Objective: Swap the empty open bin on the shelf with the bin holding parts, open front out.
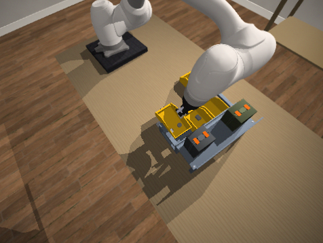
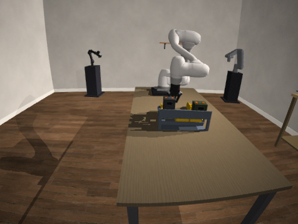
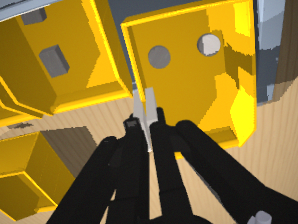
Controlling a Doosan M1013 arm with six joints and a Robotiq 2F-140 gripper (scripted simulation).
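My gripper is now 90 mm above the shelf lip, 60 mm to the right of it and 30 mm past it. From my hand the other things lie so: dark grey box (170 mm ahead, 60 mm above, 40 mm to the right); then green box (190 mm to the left, 150 mm ahead, 50 mm above).
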